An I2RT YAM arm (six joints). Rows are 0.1 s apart.
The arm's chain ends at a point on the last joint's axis. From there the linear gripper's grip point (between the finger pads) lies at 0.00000 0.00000 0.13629 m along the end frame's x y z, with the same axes.
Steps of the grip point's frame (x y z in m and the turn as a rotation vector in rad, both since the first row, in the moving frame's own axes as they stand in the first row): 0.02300 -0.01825 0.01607 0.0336 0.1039 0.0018; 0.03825 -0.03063 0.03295 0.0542 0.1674 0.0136; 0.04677 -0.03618 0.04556 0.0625 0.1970 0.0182; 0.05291 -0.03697 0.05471 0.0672 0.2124 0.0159; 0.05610 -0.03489 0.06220 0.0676 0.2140 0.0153; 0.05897 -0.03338 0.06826 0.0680 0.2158 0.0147; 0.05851 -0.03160 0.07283 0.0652 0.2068 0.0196; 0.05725 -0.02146 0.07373 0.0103 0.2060 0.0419; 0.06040 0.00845 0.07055 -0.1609 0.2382 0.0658; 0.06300 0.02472 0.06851 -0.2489 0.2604 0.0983
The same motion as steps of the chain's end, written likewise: 0.00886 -0.01369 0.01688 0.0336 0.1039 0.0018; 0.01550 -0.02344 0.03505 0.0542 0.1674 0.0136; 0.02004 -0.02797 0.04846 0.0625 0.1970 0.0182; 0.02413 -0.02812 0.05808 0.0672 0.2124 0.0159; 0.02711 -0.02598 0.06562 0.0676 0.2140 0.0153; 0.02974 -0.02441 0.07173 0.0680 0.2158 0.0147; 0.03046 -0.02306 0.07602 0.0652 0.2068 0.0196; 0.02935 -0.02065 0.07662 0.0103 0.2060 0.0419; 0.02912 -0.01422 0.07614 -0.1609 0.2382 0.0658; 0.02998 -0.01014 0.07725 -0.2489 0.2604 0.0983
